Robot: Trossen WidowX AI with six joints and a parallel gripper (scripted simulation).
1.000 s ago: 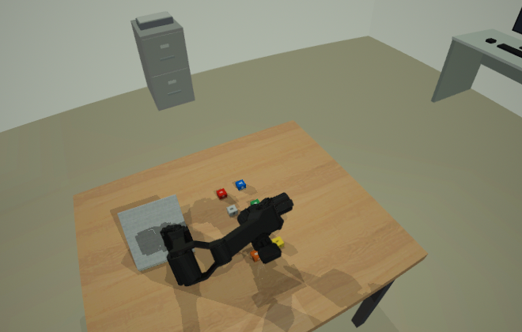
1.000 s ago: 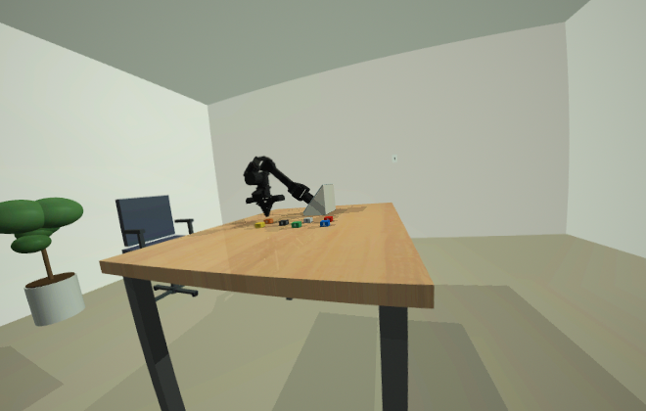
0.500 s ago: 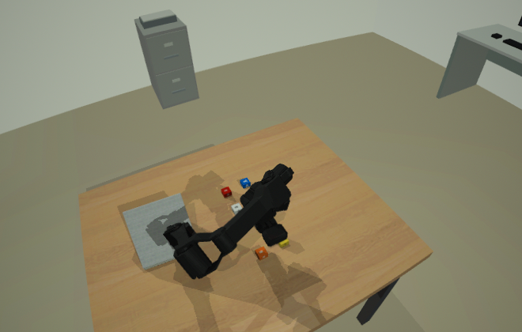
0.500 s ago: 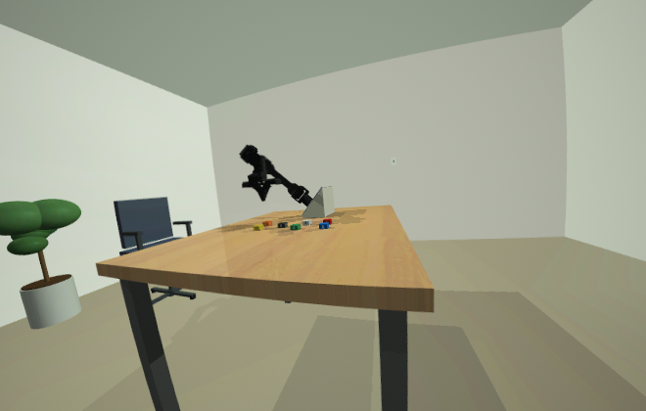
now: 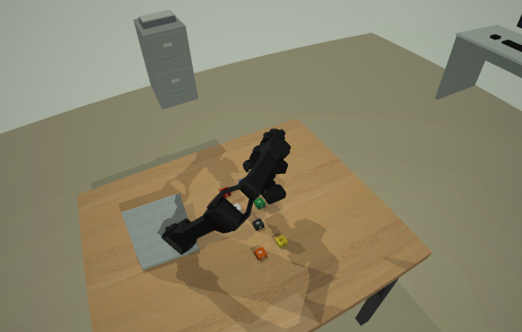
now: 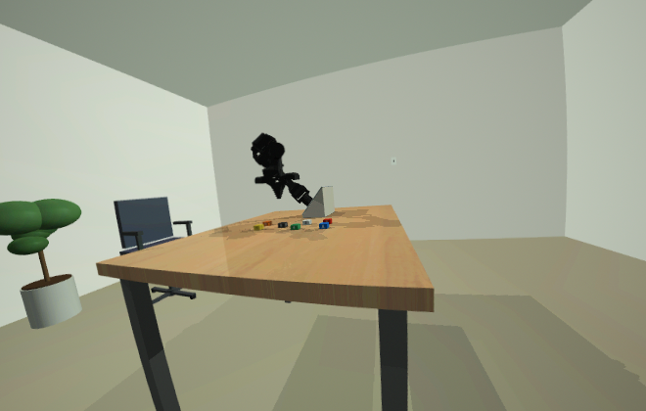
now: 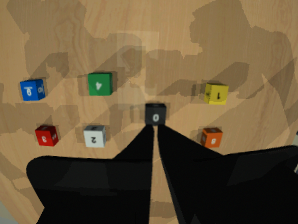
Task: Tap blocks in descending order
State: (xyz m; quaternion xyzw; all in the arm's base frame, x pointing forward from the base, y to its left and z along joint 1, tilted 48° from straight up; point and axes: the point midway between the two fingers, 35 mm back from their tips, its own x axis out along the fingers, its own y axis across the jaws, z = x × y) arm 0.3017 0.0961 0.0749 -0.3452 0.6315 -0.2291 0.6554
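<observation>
My gripper tip is now 120 mm above the green block and 70 mm to the right of it. Also, from my gripper tip: yellow block: 120 mm to the right, 120 mm below, 20 mm ahead; black block: 120 mm below, 30 mm behind, 20 mm to the right; white block: 120 mm below, 90 mm behind, 80 mm to the left.
</observation>
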